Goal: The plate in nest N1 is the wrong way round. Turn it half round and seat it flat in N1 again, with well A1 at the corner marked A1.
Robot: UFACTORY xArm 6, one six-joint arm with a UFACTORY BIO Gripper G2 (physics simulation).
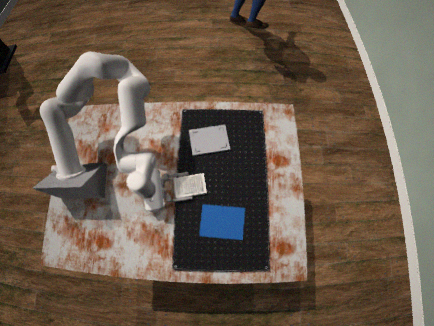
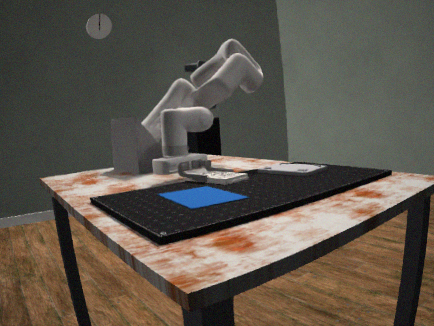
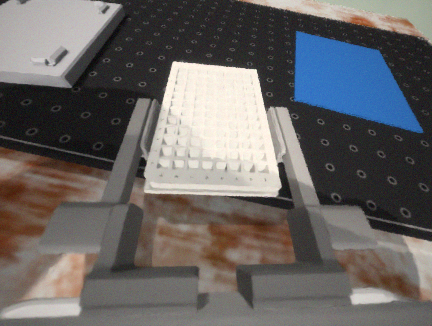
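The white well plate [image 1: 196,184] [image 2: 232,177] [image 3: 220,110] lies flat at the edge of the black board on the arm's side, outside the nest. Its well letters are too small to read. My gripper [image 1: 185,186] [image 2: 212,174] [image 3: 214,132] is low and level, shut on the plate, with one finger pad against each long side. The light grey nest [image 1: 209,140] [image 2: 295,169] [image 3: 55,35], with raised corner pieces, holds no plate. Its A1 mark cannot be made out.
A flat blue rectangle [image 1: 222,222] [image 2: 202,197] [image 3: 350,80] lies on the black perforated board [image 1: 250,175] [image 2: 145,215], on the other side of the plate from the nest. The board lies on a rust-stained white table [image 1: 286,200] [image 2: 280,245].
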